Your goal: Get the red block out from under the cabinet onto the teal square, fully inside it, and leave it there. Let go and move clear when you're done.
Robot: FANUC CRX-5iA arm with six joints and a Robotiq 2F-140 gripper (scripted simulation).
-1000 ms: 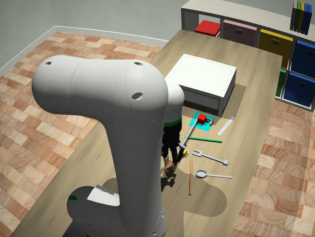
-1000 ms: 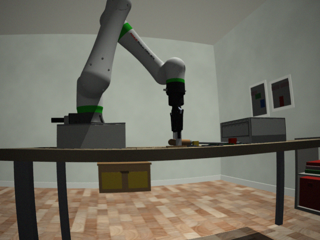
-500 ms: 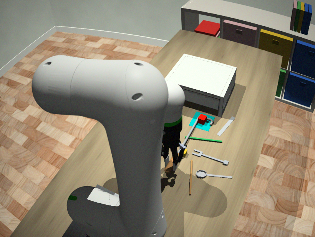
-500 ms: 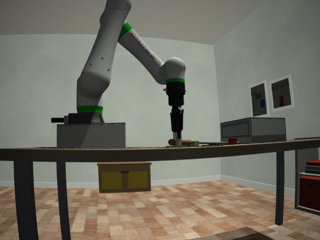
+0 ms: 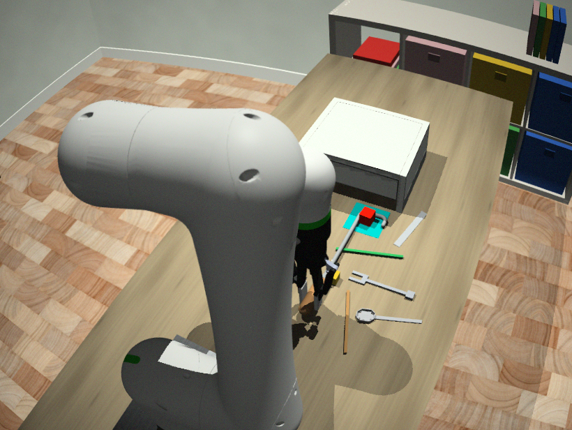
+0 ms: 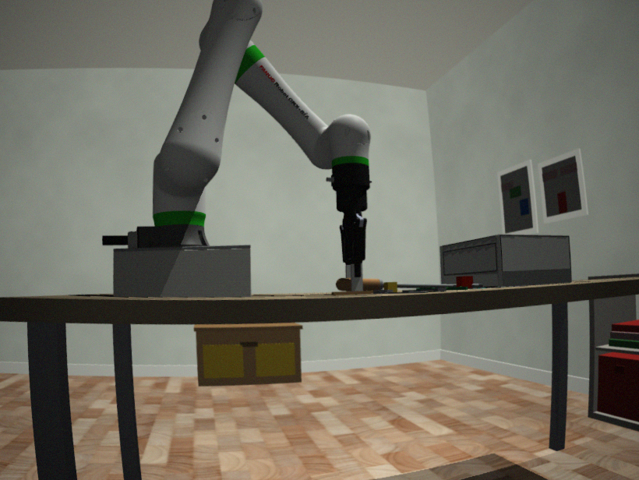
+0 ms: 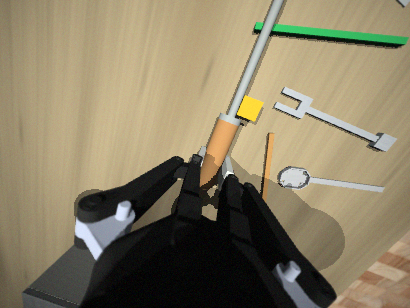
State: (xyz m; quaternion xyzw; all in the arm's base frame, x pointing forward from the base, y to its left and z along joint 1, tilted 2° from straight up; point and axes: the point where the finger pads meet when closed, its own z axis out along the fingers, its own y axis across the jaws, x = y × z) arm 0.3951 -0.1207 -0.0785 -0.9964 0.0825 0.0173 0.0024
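The yellow cube is 8 cm ahead of my hand, 3 cm to the right of it and 3 cm below it. Round my hand: hook tool (14 cm ahead, 6 cm to the right, 2 cm below); grey spoon-like tool (16 cm to the right, 3 cm below); wooden stick (3 cm behind, 9 cm to the right, 3 cm below).
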